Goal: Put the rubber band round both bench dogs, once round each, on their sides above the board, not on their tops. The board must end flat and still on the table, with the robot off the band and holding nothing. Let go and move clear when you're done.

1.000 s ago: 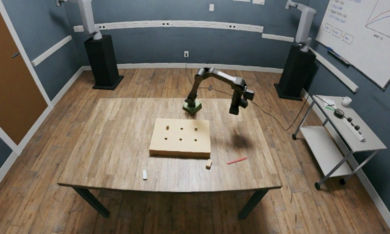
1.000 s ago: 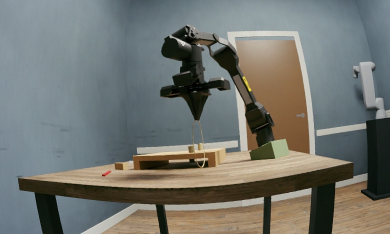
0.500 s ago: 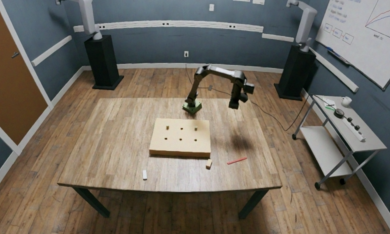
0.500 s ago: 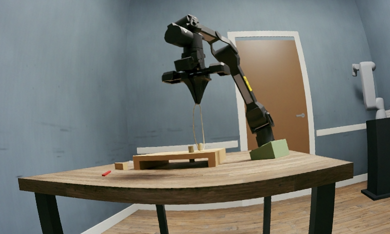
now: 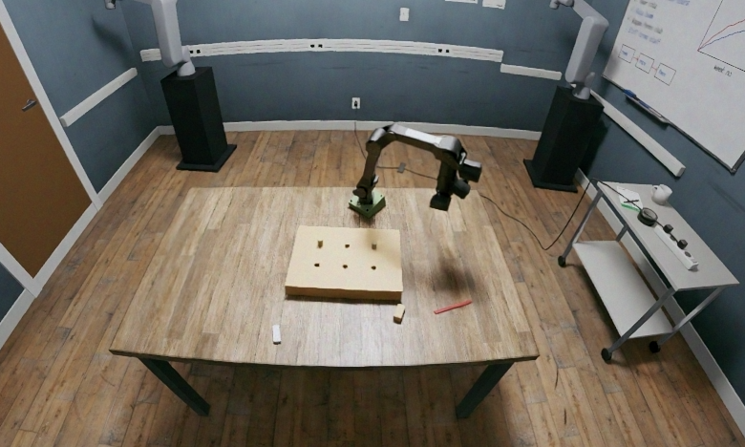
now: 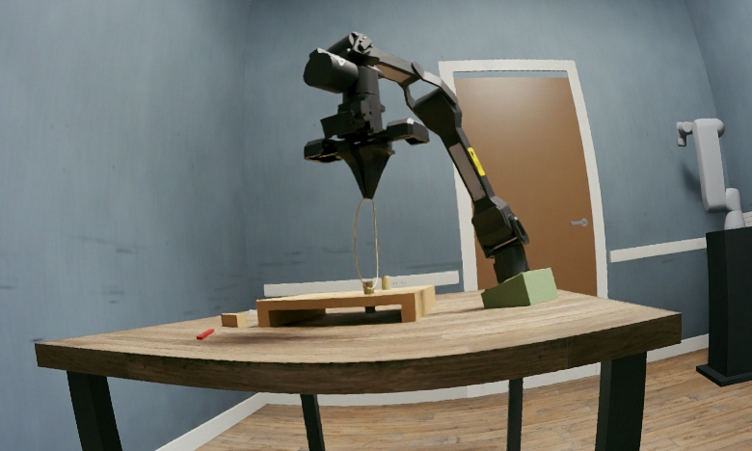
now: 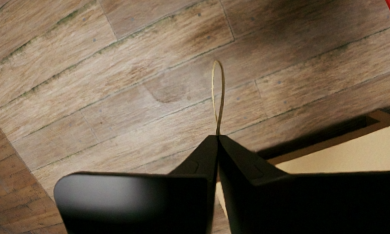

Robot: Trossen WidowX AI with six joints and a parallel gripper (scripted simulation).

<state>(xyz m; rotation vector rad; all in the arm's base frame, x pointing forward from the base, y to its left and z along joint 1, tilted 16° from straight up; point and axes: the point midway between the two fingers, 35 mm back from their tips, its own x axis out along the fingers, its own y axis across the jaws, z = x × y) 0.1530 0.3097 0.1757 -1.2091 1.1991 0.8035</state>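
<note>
The tan board lies 310 mm to the right of my hand, 190 mm below it and 130 mm ahead of it. Round my hand: wooden block (320 mm ahead, 210 mm below, 110 mm to the right); then white piece (480 mm to the right, 450 mm ahead, 220 mm below); then red stick (270 mm ahead, 220 mm below, 70 mm to the left).
</note>
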